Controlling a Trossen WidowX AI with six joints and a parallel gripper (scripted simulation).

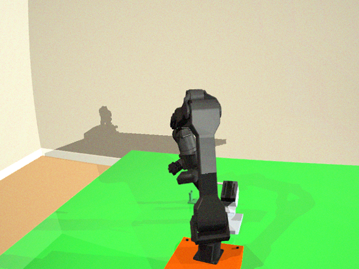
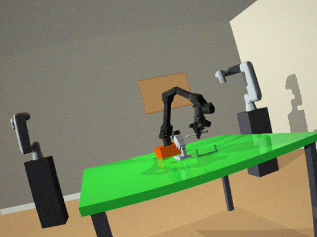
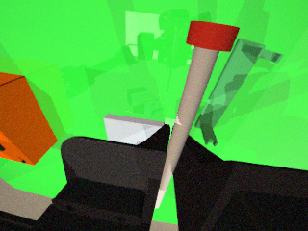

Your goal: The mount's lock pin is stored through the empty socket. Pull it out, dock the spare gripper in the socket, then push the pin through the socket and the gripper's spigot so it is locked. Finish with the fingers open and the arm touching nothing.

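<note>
Now: gripper tip 110 mm to the left of the socket, 40 mm above it and 30 mm past it. The rest, counted from my gripper tip: pin cradle (80 mm ahead, 70 mm below, 10 mm to the left); then spare gripper (120 mm to the right, 50 mm behind, 20 mm above).
</note>
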